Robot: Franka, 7 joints.
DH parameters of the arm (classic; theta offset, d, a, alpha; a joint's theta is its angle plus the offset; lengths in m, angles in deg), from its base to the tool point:
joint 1: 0 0.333 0 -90
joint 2: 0 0 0 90
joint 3: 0 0.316 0.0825 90
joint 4: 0 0 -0.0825 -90
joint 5: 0 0.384 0 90
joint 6: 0 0 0.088 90
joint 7: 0 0.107 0 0
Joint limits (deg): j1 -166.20..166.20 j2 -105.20..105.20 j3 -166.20..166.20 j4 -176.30..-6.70 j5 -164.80..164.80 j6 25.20..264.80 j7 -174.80..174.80
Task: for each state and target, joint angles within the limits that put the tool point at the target. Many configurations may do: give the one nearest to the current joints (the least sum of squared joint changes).
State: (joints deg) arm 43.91 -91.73 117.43 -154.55 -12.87 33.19 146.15
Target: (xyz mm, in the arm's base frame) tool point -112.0 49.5 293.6
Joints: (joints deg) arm 68.09 -84.01 118.05 -165.21 -10.75 25.20 146.15
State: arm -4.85 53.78 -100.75 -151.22 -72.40 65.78 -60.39
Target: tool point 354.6 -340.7 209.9
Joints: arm 24.24 61.51 -52.83 -125.42 -78.18 78.60 -60.39
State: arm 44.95 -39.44 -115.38 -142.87 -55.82 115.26 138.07
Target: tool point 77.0 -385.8 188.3
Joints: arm 36.76 -23.78 -112.45 -143.69 -54.34 107.51 138.07
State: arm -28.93 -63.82 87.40 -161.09 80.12 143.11 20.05
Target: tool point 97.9 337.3 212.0
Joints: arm -0.89 -55.79 97.17 -159.47 80.06 138.33 20.05
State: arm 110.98 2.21 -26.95 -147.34 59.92 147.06 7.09
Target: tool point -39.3 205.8 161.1
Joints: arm 114.91 -7.95 -23.16 -176.30 56.45 129.14 7.09
